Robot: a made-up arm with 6 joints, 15 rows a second.
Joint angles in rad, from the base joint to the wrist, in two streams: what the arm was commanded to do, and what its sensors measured. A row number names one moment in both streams.
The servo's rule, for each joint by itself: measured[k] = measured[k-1] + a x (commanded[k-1-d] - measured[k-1]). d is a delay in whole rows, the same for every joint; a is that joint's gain. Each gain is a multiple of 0.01, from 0.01 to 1. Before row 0 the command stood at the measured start. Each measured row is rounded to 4 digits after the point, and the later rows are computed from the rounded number. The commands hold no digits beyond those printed.
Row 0, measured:
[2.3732, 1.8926, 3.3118, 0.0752, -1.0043, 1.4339]
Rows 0 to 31, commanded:
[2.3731, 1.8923, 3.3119, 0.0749, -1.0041, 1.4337]
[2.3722, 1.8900, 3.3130, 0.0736, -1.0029, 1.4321]
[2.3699, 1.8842, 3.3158, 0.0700, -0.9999, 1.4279]
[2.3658, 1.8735, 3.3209, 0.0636, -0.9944, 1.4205]
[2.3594, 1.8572, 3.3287, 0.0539, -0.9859, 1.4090]
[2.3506, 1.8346, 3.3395, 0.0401, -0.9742, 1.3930]
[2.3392, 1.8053, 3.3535, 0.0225, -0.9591, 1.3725]
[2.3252, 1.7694, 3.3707, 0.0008, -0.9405, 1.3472]
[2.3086, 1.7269, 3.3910, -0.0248, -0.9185, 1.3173]
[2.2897, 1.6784, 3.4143, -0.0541, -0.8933, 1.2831]
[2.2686, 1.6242, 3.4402, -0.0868, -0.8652, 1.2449]
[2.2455, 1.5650, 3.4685, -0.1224, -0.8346, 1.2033]
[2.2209, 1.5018, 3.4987, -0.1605, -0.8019, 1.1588]
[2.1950, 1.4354, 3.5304, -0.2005, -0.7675, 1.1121]
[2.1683, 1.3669, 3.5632, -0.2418, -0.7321, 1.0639]
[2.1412, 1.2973, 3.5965, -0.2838, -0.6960, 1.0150]
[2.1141, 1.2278, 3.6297, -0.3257, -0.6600, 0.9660]
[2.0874, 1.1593, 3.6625, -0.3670, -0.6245, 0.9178]
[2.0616, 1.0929, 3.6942, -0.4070, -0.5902, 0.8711]
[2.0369, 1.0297, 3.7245, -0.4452, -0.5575, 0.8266]
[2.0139, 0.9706, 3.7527, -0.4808, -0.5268, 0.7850]
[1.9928, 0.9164, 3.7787, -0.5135, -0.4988, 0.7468]
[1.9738, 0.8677, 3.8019, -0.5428, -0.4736, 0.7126]
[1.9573, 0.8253, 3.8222, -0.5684, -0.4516, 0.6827]
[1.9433, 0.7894, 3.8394, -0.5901, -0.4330, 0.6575]
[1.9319, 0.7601, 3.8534, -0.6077, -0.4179, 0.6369]
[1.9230, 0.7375, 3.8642, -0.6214, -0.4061, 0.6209]
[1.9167, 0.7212, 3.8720, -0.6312, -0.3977, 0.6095]
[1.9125, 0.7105, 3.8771, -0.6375, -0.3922, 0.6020]
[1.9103, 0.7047, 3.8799, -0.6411, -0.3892, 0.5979]
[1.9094, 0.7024, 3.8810, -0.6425, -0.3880, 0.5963]
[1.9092, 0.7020, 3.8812, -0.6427, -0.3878, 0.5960]
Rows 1 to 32, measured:
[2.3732, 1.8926, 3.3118, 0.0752, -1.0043, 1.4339]
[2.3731, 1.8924, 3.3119, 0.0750, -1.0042, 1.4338]
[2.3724, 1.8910, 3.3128, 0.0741, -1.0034, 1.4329]
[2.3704, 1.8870, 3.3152, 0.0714, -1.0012, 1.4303]
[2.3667, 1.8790, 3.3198, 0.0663, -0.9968, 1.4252]
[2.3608, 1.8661, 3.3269, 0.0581, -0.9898, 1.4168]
[2.3525, 1.8475, 3.3370, 0.0462, -0.9798, 1.4044]
[2.3417, 1.8226, 3.3502, 0.0306, -0.9666, 1.3878]
[2.3283, 1.7912, 3.3666, 0.0109, -0.9499, 1.3667]
[2.3123, 1.7533, 3.3861, -0.0127, -0.9298, 1.3410]
[2.2940, 1.7091, 3.4087, -0.0400, -0.9064, 1.3109]
[2.2734, 1.6590, 3.4339, -0.0709, -0.8800, 1.2766]
[2.2508, 1.6035, 3.4616, -0.1049, -0.8509, 1.2385]
[2.2266, 1.5435, 3.4913, -0.1416, -0.8195, 1.1971]
[2.2010, 1.4797, 3.5226, -0.1805, -0.7862, 1.1529]
[2.1745, 1.4131, 3.5551, -0.2210, -0.7516, 1.1066]
[2.1475, 1.3448, 3.5882, -0.2624, -0.7160, 1.0590]
[2.1204, 1.2758, 3.6214, -0.3042, -0.6802, 1.0106]
[2.0937, 1.2071, 3.6543, -0.3456, -0.6446, 0.9623]
[2.0677, 1.1397, 3.6862, -0.3861, -0.6098, 0.9149]
[2.0428, 1.0748, 3.7168, -0.4251, -0.5763, 0.8690]
[2.0194, 1.0133, 3.7455, -0.4619, -0.5446, 0.8253]
[1.9979, 0.9561, 3.7721, -0.4960, -0.5153, 0.7845]
[1.9784, 0.9039, 3.7959, -0.5269, -0.4886, 0.7471]
[1.9613, 0.8575, 3.8169, -0.5543, -0.4649, 0.7136]
[1.9467, 0.8173, 3.8349, -0.5779, -0.4445, 0.6844]
[1.9347, 0.7836, 3.8497, -0.5976, -0.4275, 0.6597]
[1.9252, 0.7564, 3.8613, -0.6133, -0.4138, 0.6395]
[1.9183, 0.7356, 3.8699, -0.6251, -0.4035, 0.6239]
[1.9136, 0.7208, 3.8757, -0.6333, -0.3963, 0.6125]
[1.9109, 0.7113, 3.8791, -0.6384, -0.3918, 0.6049]
[1.9097, 0.7060, 3.8806, -0.6411, -0.3894, 0.6004]
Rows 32 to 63, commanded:
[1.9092, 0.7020, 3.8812, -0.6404, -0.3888, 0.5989]
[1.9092, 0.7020, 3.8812, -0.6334, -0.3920, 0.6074]
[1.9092, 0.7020, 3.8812, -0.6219, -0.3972, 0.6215]
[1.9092, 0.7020, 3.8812, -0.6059, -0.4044, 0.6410]
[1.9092, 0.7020, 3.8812, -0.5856, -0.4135, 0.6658]
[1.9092, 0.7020, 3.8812, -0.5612, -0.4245, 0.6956]
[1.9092, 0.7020, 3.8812, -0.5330, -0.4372, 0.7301]
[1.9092, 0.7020, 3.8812, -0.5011, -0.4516, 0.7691]
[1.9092, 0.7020, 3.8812, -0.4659, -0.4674, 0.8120]
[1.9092, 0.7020, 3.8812, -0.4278, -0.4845, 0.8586]
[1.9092, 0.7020, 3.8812, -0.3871, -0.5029, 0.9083]
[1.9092, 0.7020, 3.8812, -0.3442, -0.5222, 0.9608]
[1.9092, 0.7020, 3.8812, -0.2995, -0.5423, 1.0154]
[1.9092, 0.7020, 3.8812, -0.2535, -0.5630, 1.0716]
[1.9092, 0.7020, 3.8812, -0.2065, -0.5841, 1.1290]
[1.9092, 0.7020, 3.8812, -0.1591, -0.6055, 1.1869]
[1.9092, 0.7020, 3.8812, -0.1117, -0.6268, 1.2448]
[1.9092, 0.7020, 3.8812, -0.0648, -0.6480, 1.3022]
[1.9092, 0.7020, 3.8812, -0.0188, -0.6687, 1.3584]
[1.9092, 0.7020, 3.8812, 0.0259, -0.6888, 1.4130]
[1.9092, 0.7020, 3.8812, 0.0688, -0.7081, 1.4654]
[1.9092, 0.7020, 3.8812, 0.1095, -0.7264, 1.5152]
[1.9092, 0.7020, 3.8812, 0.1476, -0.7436, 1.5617]
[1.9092, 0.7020, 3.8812, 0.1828, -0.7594, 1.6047]
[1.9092, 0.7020, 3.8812, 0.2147, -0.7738, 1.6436]
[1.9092, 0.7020, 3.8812, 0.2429, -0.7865, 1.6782]
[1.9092, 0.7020, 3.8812, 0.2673, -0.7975, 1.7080]
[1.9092, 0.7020, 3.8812, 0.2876, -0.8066, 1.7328]
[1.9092, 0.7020, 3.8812, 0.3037, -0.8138, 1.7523]
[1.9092, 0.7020, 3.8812, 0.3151, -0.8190, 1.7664]
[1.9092, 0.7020, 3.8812, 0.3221, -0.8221, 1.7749]
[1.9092, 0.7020, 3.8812, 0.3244, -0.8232, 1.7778]
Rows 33 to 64, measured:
[1.9093, 0.7036, 3.8811, -0.6422, -0.3884, 0.5981]
[1.9092, 0.7027, 3.8812, -0.6410, -0.3887, 0.5985]
[1.9092, 0.7023, 3.8812, -0.6360, -0.3908, 0.6031]
[1.9092, 0.7021, 3.8812, -0.6267, -0.3949, 0.6127]
[1.9092, 0.7020, 3.8812, -0.6130, -0.4010, 0.6274]
[1.9092, 0.7020, 3.8812, -0.5949, -0.4090, 0.6474]
[1.9092, 0.7020, 3.8812, -0.5727, -0.4189, 0.6725]
[1.9092, 0.7020, 3.8812, -0.5465, -0.4306, 0.7025]
[1.9092, 0.7020, 3.8812, -0.5165, -0.4440, 0.7371]
[1.9092, 0.7020, 3.8812, -0.4831, -0.4590, 0.7760]
[1.9092, 0.7020, 3.8812, -0.4466, -0.4753, 0.8190]
[1.9092, 0.7020, 3.8812, -0.4073, -0.4930, 0.8654]
[1.9092, 0.7020, 3.8812, -0.3657, -0.5117, 0.9150]
[1.9092, 0.7020, 3.8812, -0.3220, -0.5313, 0.9672]
[1.9092, 0.7020, 3.8812, -0.2768, -0.5516, 1.0215]
[1.9092, 0.7020, 3.8812, -0.2304, -0.5724, 1.0774]
[1.9092, 0.7020, 3.8812, -0.1833, -0.5936, 1.1343]
[1.9092, 0.7020, 3.8812, -0.1360, -0.6148, 1.1918]
[1.9092, 0.7020, 3.8812, -0.0890, -0.6360, 1.2492]
[1.9092, 0.7020, 3.8812, -0.0427, -0.6569, 1.3060]
[1.9092, 0.7020, 3.8812, 0.0026, -0.6773, 1.3616]
[1.9092, 0.7020, 3.8812, 0.0463, -0.6970, 1.4156]
[1.9092, 0.7020, 3.8812, 0.0880, -0.7158, 1.4674]
[1.9092, 0.7020, 3.8812, 0.1273, -0.7336, 1.5164]
[1.9092, 0.7020, 3.8812, 0.1639, -0.7501, 1.5623]
[1.9092, 0.7020, 3.8812, 0.1974, -0.7653, 1.6046]
[1.9092, 0.7020, 3.8812, 0.2274, -0.7789, 1.6429]
[1.9092, 0.7020, 3.8812, 0.2537, -0.7908, 1.6768]
[1.9092, 0.7020, 3.8812, 0.2761, -0.8009, 1.7059]
[1.9092, 0.7020, 3.8812, 0.2943, -0.8092, 1.7300]
[1.9092, 0.7020, 3.8812, 0.3080, -0.8155, 1.7489]
[1.9092, 0.7020, 3.8812, 0.3173, -0.8197, 1.7624]

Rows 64 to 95, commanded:
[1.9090, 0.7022, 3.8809, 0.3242, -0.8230, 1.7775]
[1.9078, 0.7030, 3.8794, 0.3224, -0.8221, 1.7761]
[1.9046, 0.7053, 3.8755, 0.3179, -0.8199, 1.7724]
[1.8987, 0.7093, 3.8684, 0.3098, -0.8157, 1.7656]
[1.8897, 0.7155, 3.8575, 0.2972, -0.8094, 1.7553]
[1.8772, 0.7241, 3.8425, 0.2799, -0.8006, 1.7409]
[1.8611, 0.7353, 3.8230, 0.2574, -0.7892, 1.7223]
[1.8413, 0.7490, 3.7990, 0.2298, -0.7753, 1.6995]
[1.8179, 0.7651, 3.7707, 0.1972, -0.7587, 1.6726]
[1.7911, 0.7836, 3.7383, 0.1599, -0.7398, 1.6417]
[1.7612, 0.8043, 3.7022, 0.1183, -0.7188, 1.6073]
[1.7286, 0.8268, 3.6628, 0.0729, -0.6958, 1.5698]
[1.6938, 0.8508, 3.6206, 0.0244, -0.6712, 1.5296]
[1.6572, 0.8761, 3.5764, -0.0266, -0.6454, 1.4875]
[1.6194, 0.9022, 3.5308, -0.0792, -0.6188, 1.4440]
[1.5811, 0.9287, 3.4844, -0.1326, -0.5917, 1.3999]
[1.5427, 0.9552, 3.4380, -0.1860, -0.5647, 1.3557]
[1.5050, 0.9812, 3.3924, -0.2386, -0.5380, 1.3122]
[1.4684, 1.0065, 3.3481, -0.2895, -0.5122, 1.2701]
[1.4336, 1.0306, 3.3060, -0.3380, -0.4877, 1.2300]
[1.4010, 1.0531, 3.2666, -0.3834, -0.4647, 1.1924]
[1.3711, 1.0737, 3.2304, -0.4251, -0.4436, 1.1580]
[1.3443, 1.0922, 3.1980, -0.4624, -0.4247, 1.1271]
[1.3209, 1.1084, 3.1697, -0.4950, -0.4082, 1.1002]
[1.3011, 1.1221, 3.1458, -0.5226, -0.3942, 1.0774]
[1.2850, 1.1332, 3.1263, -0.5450, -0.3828, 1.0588]
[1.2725, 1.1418, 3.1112, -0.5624, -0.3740, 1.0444]
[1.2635, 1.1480, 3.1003, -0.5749, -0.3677, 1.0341]
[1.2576, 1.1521, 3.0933, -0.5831, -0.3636, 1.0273]
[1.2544, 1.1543, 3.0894, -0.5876, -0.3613, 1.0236]
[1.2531, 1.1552, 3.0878, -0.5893, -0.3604, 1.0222]
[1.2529, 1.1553, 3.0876, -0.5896, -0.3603, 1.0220]
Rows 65 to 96, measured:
[1.9092, 0.7020, 3.8812, 0.3220, -0.8219, 1.7704]
[1.9090, 0.7021, 3.8810, 0.3235, -0.8226, 1.7741]
[1.9080, 0.7026, 3.8797, 0.3228, -0.8223, 1.7751]
[1.9052, 0.7042, 3.8763, 0.3196, -0.8208, 1.7737]
[1.8999, 0.7072, 3.8700, 0.3131, -0.8175, 1.7695]
[1.8916, 0.7121, 3.8600, 0.3026, -0.8123, 1.7621]
[1.8799, 0.7192, 3.8460, 0.2876, -0.8048, 1.7511]
[1.8647, 0.7287, 3.8276, 0.2677, -0.7948, 1.7361]
[1.8457, 0.7407, 3.8047, 0.2427, -0.7823, 1.7171]
[1.8232, 0.7551, 3.7775, 0.2127, -0.7672, 1.6940]
[1.7972, 0.7719, 3.7461, 0.1779, -0.7497, 1.6668]
[1.7680, 0.7910, 3.7110, 0.1386, -0.7299, 1.6359]
[1.7361, 0.8121, 3.6724, 0.0952, -0.7081, 1.6015]
[1.7018, 0.8349, 3.6310, 0.0485, -0.6845, 1.5641]
[1.6657, 0.8592, 3.5873, -0.0011, -0.6595, 1.5243]
[1.6282, 0.8846, 3.5421, -0.0526, -0.6335, 1.4825]
[1.5900, 0.9106, 3.4959, -0.1054, -0.6067, 1.4395]
[1.5517, 0.9369, 3.4496, -0.1586, -0.5798, 1.3959]
[1.5139, 0.9630, 3.4038, -0.2114, -0.5530, 1.3524]
[1.4770, 0.9887, 3.3592, -0.2629, -0.5269, 1.3096]
[1.4418, 1.0134, 3.3166, -0.3125, -0.5018, 1.2682]
[1.4088, 1.0368, 3.2766, -0.3593, -0.4781, 1.2288]
[1.3783, 1.0586, 3.2396, -0.4027, -0.4560, 1.1920]
[1.3508, 1.0784, 3.2063, -0.4421, -0.4360, 1.1583]
[1.3266, 1.0961, 3.1770, -0.4770, -0.4182, 1.1281]
[1.3059, 1.1114, 3.1520, -0.5071, -0.4028, 1.1017]
[1.2890, 1.1243, 3.1314, -0.5321, -0.3900, 1.0794]
[1.2756, 1.1346, 3.1152, -0.5521, -0.3798, 1.0612]
[1.2658, 1.1425, 3.1033, -0.5671, -0.3721, 1.0471]
[1.2592, 1.1482, 3.0953, -0.5777, -0.3667, 1.0368]
[1.2553, 1.1518, 3.0906, -0.5842, -0.3632, 1.0299]
[1.2535, 1.1538, 3.0884, -0.5876, -0.3614, 1.0259]

